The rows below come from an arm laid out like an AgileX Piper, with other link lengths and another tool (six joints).
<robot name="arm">
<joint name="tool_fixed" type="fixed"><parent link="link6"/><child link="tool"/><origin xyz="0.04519 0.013 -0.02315" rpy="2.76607 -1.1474 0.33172"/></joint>
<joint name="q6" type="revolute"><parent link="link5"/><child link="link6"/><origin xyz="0.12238 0 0.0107" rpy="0 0 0"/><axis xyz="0.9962 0 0.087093"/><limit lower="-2.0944" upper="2.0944"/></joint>
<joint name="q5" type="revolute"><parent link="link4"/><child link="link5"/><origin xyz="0 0 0" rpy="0 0 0"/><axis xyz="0 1 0"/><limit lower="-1.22" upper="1.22"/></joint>
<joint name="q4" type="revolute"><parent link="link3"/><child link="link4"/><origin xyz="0.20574 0 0.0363" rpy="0 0 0"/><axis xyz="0.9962 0 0.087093"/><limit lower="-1.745" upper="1.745"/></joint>
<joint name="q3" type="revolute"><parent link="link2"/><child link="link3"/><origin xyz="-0.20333 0 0.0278" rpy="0 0 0"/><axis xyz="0 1 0"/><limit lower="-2.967" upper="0"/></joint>
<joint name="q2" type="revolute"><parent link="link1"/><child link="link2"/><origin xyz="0 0 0" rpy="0 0 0"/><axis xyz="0 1 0"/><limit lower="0" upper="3.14"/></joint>
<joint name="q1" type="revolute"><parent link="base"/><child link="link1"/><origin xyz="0 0 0.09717" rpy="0 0 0"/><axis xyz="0 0 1"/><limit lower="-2.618" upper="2.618"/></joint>
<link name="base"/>
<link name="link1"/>
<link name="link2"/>
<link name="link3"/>
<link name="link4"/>
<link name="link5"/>
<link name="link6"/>
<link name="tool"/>
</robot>
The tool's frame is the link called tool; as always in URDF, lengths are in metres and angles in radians.
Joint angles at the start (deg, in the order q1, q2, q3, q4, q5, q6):
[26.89, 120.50, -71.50, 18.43, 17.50, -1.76]
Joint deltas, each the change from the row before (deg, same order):
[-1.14, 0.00, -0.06, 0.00, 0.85, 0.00]
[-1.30, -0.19, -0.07, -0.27, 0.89, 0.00]
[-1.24, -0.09, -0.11, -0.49, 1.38, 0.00]
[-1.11, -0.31, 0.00, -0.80, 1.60, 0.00]
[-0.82, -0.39, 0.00, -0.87, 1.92, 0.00]
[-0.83, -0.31, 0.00, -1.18, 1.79, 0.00]
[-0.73, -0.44, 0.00, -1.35, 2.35, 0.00]
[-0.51, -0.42, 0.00, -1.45, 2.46, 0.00]
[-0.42, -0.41, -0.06, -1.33, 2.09, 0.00]
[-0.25, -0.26, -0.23, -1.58, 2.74, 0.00]
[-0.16, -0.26, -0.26, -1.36, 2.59, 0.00]
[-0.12, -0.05, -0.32, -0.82, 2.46, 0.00]
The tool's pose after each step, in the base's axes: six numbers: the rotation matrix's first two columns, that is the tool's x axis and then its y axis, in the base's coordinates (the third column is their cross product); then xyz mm. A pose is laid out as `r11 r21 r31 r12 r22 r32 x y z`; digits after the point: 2 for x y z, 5 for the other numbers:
0.92599 0.37754 0.00302 0.37391 -0.91593 -0.14581 297.67 183.84 -26.94
0.93186 0.36275 -0.00717 0.35794 -0.92239 -0.14519 300.00 176.66 -26.37
0.93528 0.35291 -0.02652 0.34585 -0.92731 -0.14311 300.61 169.27 -26.70
0.93594 0.34893 -0.04758 0.33984 -0.93033 -0.13781 300.02 161.97 -26.39
0.93358 0.35089 -0.07277 0.33966 -0.93117 -0.13249 297.74 155.97 -25.78
0.92994 0.35458 -0.09737 0.34233 -0.93153 -0.12272 295.65 149.32 -25.61
0.92317 0.36194 -0.12944 0.34902 -0.93037 -0.11225 291.90 142.61 -24.96
0.91349 0.37232 -0.16409 0.35996 -0.92752 -0.10064 287.23 136.57 -24.34
0.90453 0.38077 -0.19192 0.37029 -0.92462 -0.08924 283.64 131.26 -23.21
0.89016 0.39293 -0.23071 0.38603 -0.91933 -0.07631 278.41 125.87 -22.43
0.87582 0.40245 -0.26640 0.40011 -0.91412 -0.06555 273.55 121.21 -21.18
0.86217 0.40703 -0.30163 0.40838 -0.91073 -0.06166 268.70 117.73 -20.38

